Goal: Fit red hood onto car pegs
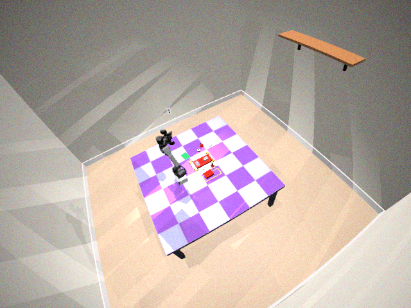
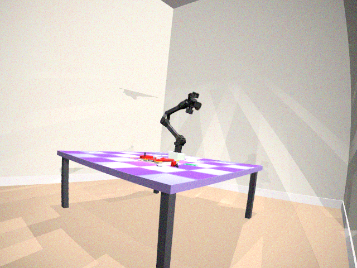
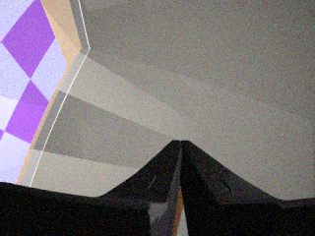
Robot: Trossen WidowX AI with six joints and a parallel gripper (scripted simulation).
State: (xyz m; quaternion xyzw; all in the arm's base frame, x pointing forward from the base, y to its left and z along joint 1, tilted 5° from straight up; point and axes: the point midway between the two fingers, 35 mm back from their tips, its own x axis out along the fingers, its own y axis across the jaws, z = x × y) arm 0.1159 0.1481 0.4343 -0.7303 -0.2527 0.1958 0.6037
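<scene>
The red hood lies 480 mm below my gripper tip, 320 mm to the right of it and 140 mm ahead of it. Also, from my gripper tip: green patch: 500 mm below, 60 mm to the left, 60 mm ahead.
</scene>
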